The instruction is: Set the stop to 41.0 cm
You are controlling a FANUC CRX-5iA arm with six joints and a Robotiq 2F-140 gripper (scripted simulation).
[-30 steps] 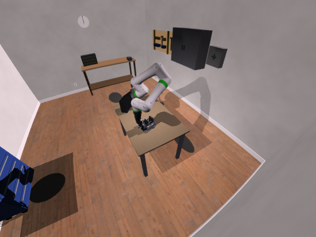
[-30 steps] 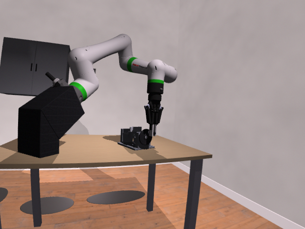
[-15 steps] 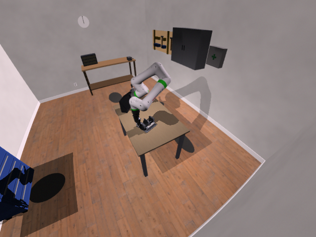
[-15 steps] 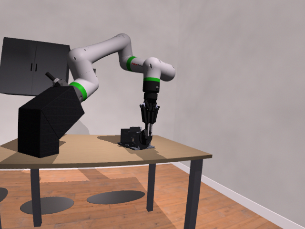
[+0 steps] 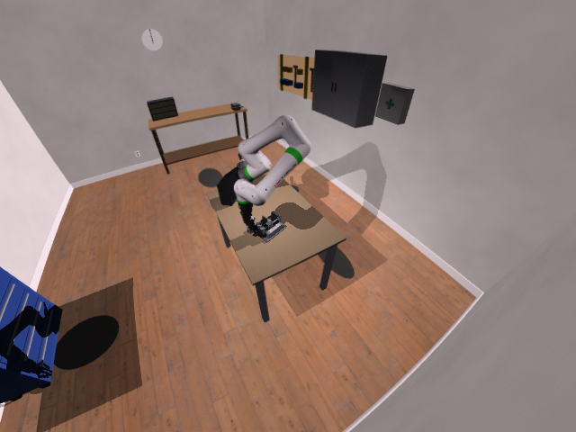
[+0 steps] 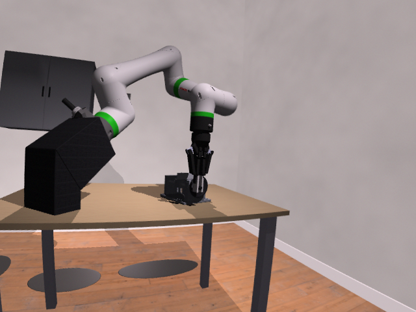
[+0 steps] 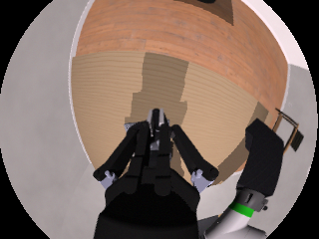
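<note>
Now: hand 140 mm to the right of the grey stop and 10 mm past it. Also, from my hand: black handwheel: 20 mm to the left, 20 mm below.
</note>
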